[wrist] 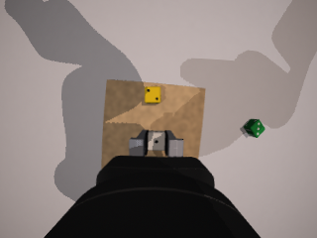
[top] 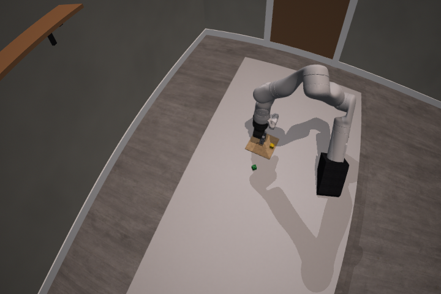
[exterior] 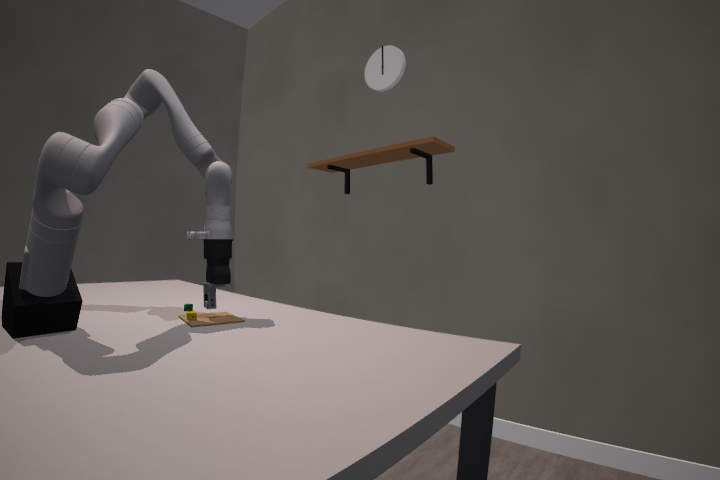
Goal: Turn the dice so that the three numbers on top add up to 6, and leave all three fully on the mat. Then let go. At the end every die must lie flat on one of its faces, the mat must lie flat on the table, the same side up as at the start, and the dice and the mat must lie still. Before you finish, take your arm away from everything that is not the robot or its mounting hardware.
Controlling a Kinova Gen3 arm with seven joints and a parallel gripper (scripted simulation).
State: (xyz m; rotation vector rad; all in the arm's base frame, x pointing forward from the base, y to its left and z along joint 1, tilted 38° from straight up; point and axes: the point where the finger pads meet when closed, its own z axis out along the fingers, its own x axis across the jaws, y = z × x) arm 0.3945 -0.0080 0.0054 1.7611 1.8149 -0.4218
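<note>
Now: the tan mat 50 mm below my hand and 10 mm to the right of it. The rest, counted from my hand: green die 150 mm to the left, 40 mm below, 10 mm behind; then yellow die 50 mm behind, 30 mm below; then white die 10 mm below.
</note>
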